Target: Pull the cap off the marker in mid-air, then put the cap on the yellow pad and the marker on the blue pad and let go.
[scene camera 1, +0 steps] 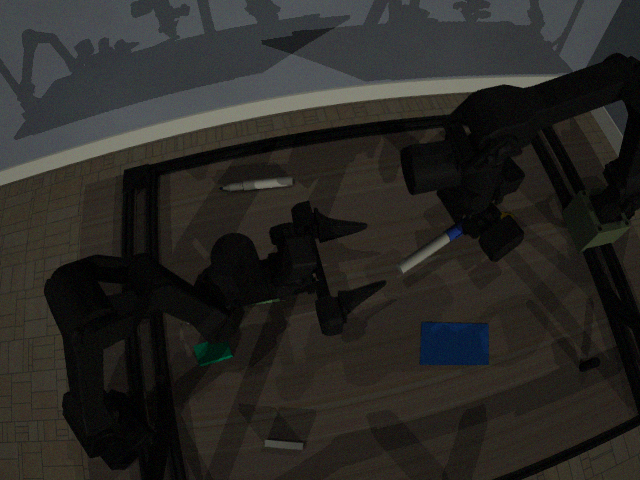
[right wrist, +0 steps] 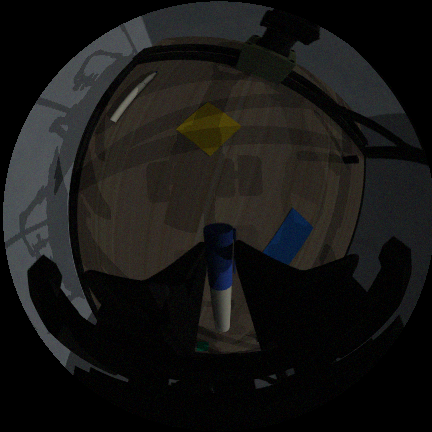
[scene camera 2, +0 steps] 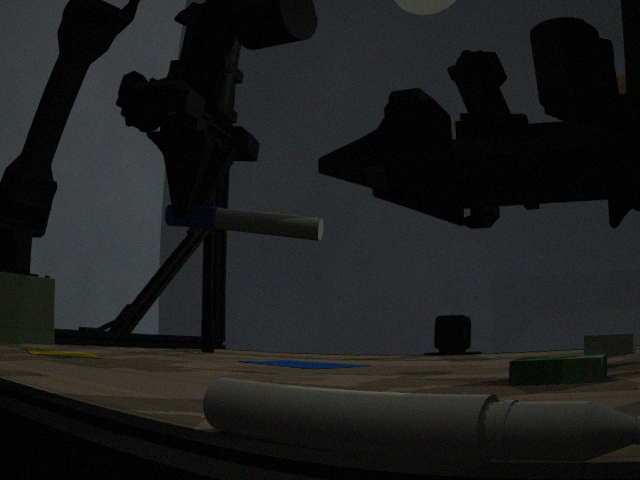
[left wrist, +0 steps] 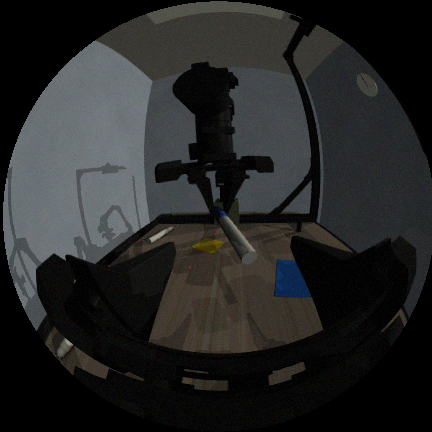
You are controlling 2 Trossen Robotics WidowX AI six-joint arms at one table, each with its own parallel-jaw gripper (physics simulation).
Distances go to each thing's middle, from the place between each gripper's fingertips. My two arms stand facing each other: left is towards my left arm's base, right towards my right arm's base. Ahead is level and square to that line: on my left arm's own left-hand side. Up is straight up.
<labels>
The blue cap (scene camera 2: 198,216) lies 1 cm to the left of my right hand. Also, from my right hand: blue pad (scene camera 1: 441,343): 15 cm behind, 5 cm to the left, 13 cm below; yellow pad (right wrist: 208,127): 2 cm ahead, 14 cm to the right, 13 cm below.
I see my left gripper 140 mm to the left of the blue cap, 20 mm above it and 10 mm past it. Also, from my left hand: blue pad: 160 mm behind, 150 mm below, 100 mm to the right; yellow pad: 290 mm to the right, 150 mm below, 10 mm ahead.
</labels>
